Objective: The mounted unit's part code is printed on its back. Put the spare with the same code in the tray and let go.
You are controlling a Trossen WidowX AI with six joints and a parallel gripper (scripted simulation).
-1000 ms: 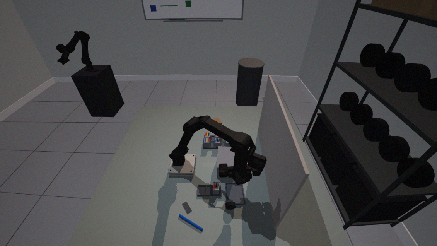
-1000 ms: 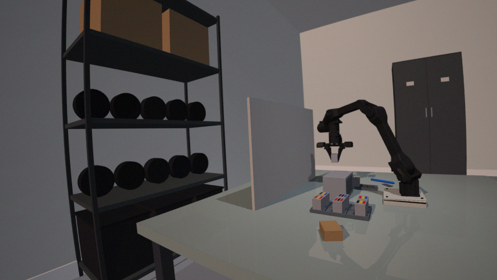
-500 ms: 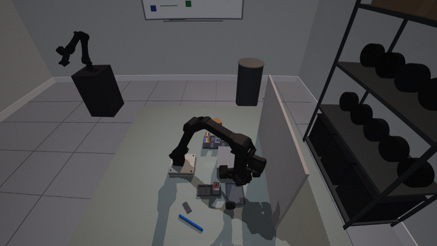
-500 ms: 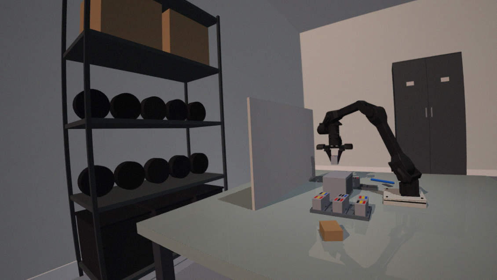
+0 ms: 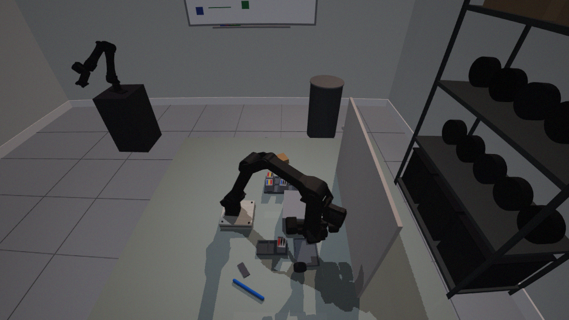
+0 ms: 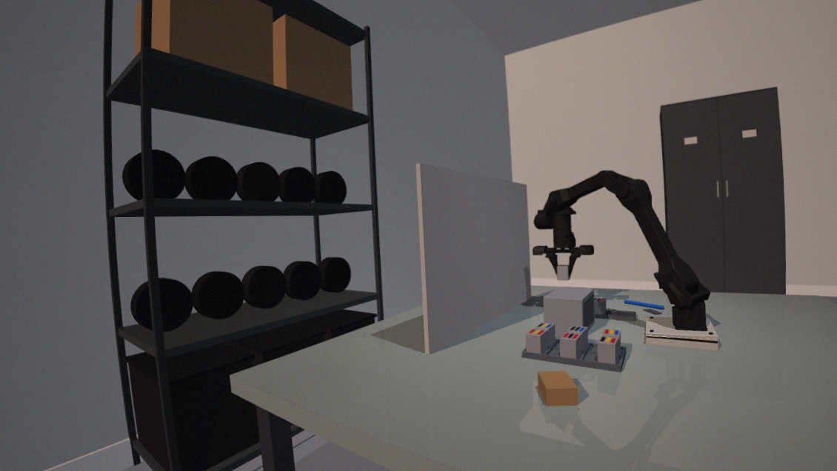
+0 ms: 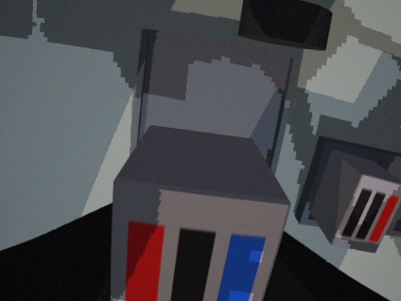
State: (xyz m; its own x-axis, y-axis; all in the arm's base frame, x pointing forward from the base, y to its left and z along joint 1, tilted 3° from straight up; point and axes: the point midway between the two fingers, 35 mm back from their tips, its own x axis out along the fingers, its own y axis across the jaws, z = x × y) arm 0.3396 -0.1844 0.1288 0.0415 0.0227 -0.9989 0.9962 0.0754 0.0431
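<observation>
My gripper tip is 1 cm past the dark tray and 11 cm above it. From my gripper tip the other things lie so: black tape roll: 3 cm behind, 8 cm to the right, 9 cm below; low grey holder: 15 cm behind, 2 cm to the left, 11 cm below; grey mounted unit: 6 cm behind, 19 cm to the left, 7 cm below.
</observation>
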